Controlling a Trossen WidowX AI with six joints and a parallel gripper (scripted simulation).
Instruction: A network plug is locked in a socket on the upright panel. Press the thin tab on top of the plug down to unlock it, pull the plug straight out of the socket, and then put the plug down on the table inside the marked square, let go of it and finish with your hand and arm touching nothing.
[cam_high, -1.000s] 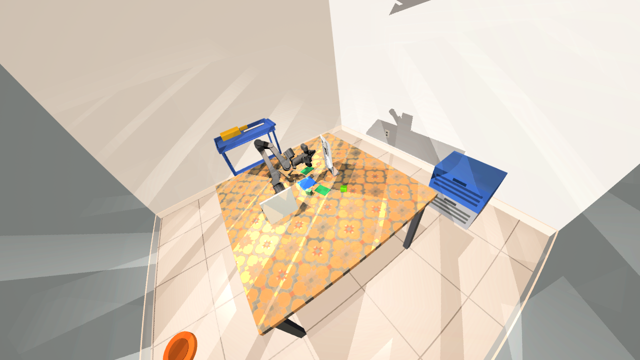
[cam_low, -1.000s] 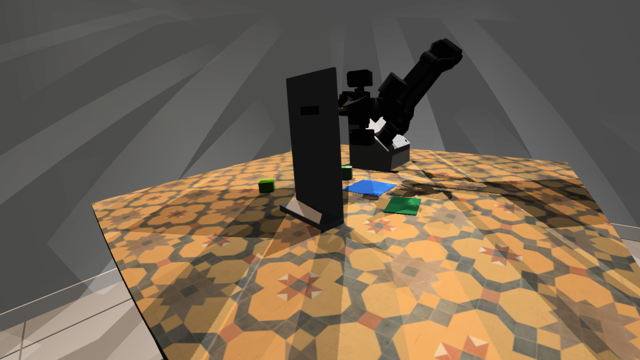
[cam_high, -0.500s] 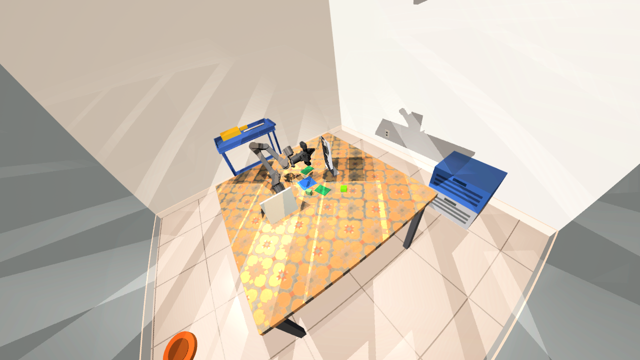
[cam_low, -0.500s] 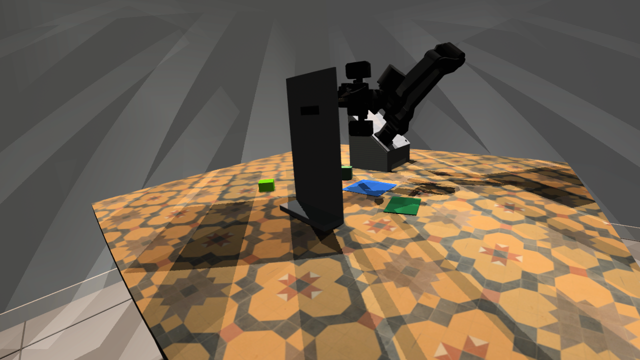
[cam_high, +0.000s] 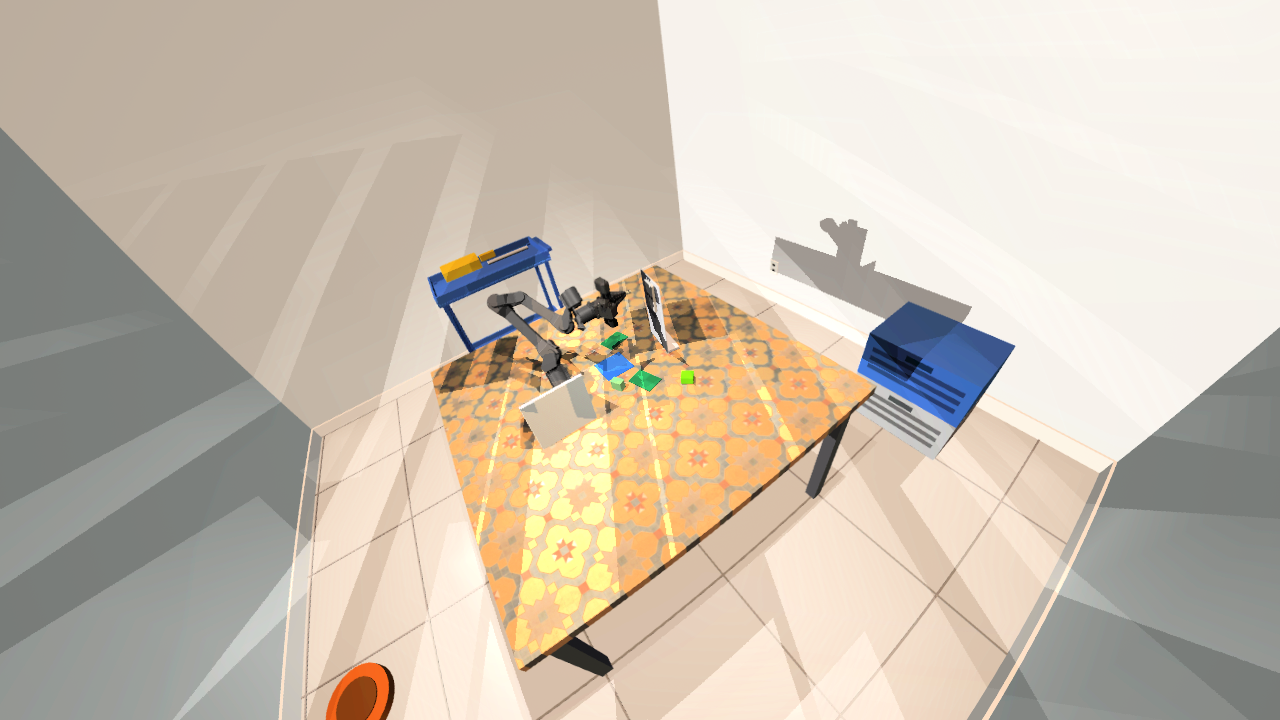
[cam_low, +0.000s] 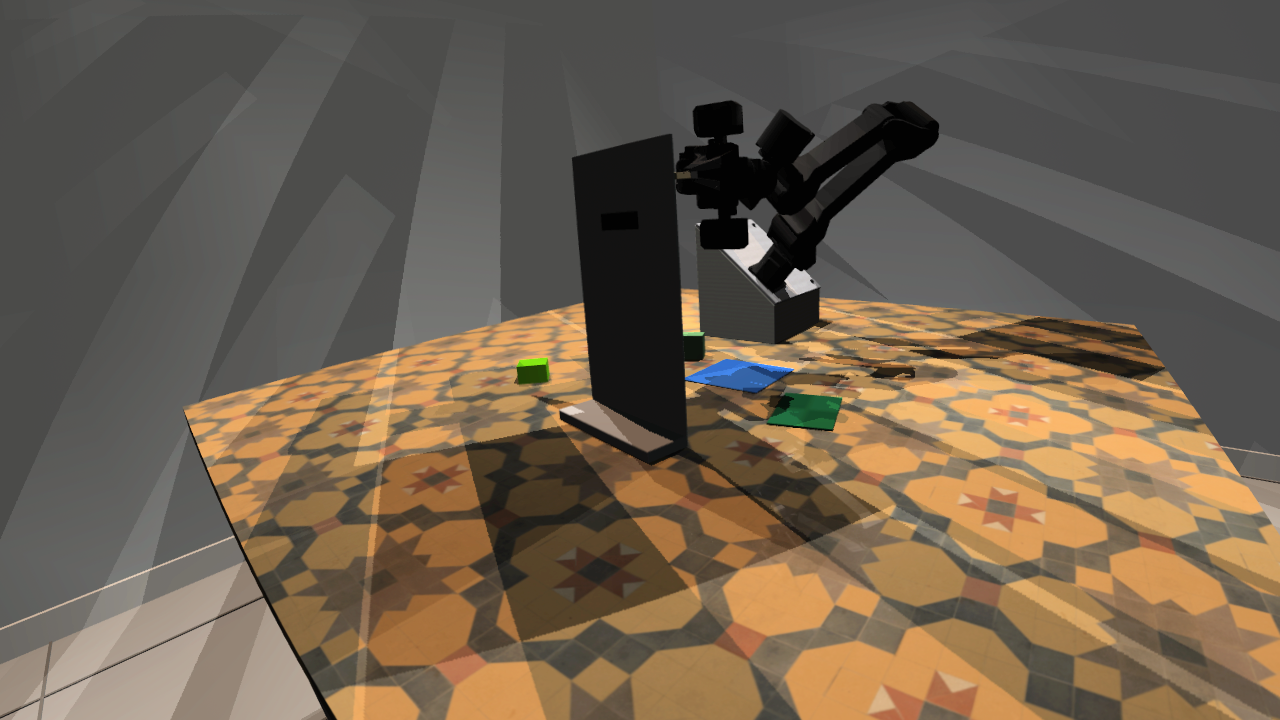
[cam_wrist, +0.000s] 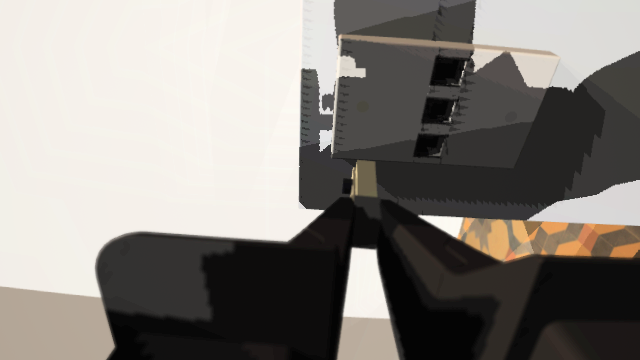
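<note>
Now: gripper tip 120 mm past the blue square and 280 mm above it. The rest, counted from my gripper tip: yellowish tab (10 mm ahead); then upright panel (100 mm ahead, 30 mm to the right, 140 mm below); then network plug (10 mm ahead).
</note>
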